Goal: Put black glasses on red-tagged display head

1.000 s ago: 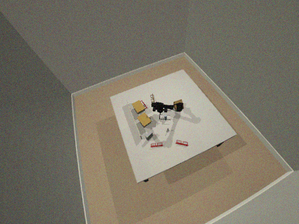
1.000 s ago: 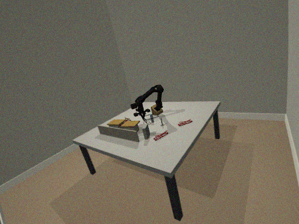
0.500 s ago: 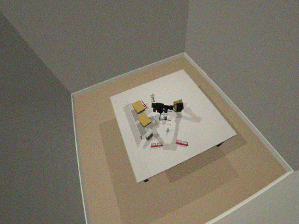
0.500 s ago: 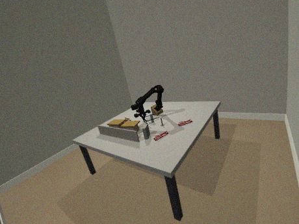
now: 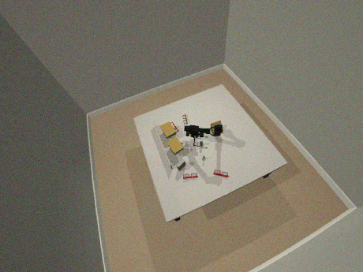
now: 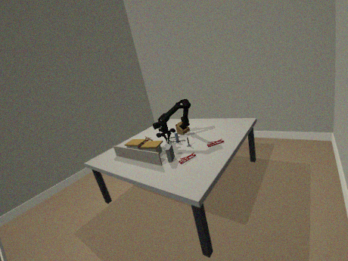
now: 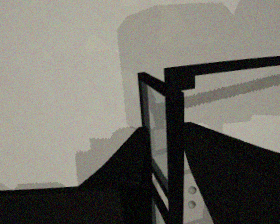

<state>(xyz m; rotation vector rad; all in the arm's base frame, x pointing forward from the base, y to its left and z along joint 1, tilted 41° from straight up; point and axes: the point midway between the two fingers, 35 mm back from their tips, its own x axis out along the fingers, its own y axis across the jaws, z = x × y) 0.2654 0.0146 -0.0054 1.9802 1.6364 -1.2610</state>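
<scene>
Now: gripper tip 4 cm past the pale blue piece, 10 cm to the right of it and 3 cm below it. Round my gripper tip: grey block: 24 cm ahead, 27 cm to the left, 3 cm above; then upright post: 26 cm to the left; then long base: 37 cm ahead, 4 cm to the right, 3 cm above.
</scene>
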